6 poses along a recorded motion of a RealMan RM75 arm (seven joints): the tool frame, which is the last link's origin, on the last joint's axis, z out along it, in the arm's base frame.
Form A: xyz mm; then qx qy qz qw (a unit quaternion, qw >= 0).
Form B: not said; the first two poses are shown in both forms.
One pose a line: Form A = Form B
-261 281 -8 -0.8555 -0.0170 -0.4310 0.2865 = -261 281 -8 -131.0 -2.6 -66.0
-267 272 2 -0.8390 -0.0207 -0.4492 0.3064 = -267 272 2 -127.2 -3.1 -68.1
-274 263 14 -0.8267 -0.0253 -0.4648 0.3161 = -274 263 14 -124.7 -3.8 -70.1
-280 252 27 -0.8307 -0.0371 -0.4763 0.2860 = -280 252 27 -127.2 -5.7 -72.9
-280 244 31 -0.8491 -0.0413 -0.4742 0.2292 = -280 244 31 -133.9 -6.5 -74.8
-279 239 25 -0.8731 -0.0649 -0.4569 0.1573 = -279 239 25 -143.1 -10.6 -74.9
